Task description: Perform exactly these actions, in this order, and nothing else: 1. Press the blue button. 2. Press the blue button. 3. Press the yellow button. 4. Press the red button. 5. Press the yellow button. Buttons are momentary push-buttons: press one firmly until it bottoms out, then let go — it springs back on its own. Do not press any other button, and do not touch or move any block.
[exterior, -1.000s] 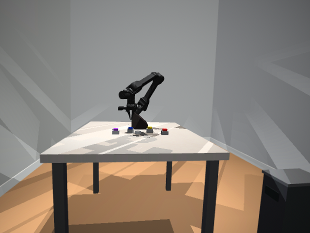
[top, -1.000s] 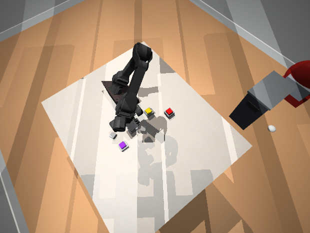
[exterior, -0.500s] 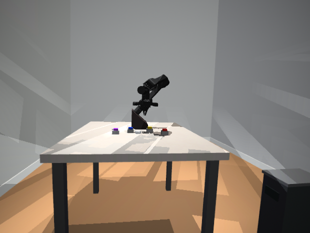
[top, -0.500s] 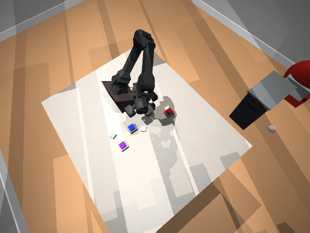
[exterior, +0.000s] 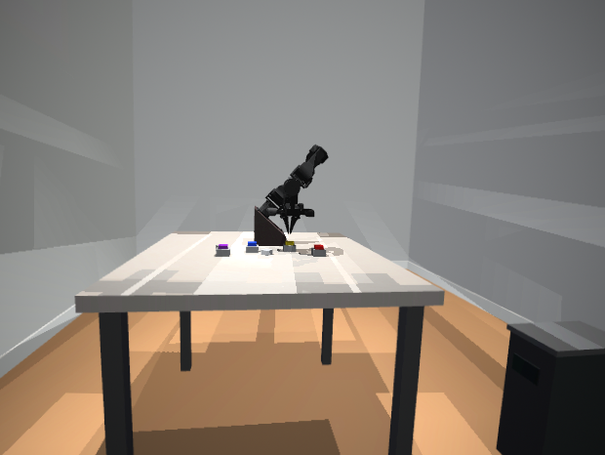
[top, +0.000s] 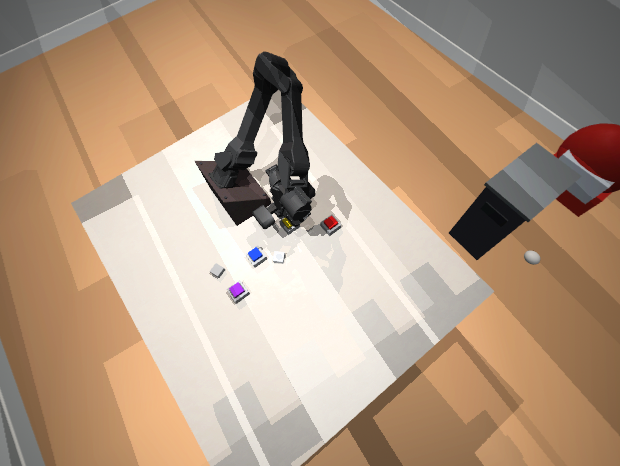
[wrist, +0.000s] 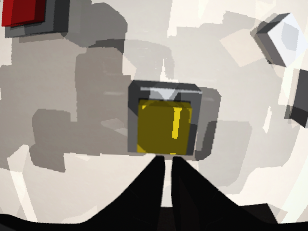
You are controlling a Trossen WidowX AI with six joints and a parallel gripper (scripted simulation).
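Now: gripper tip 40 mm above the yellow button. Also, from my gripper tip: white block: 70 mm ahead, 90 mm to the right, 60 mm below; blue button: 20 mm ahead, 150 mm to the right, 40 mm below; red button: 90 mm ahead, 100 mm to the left, 40 mm below.
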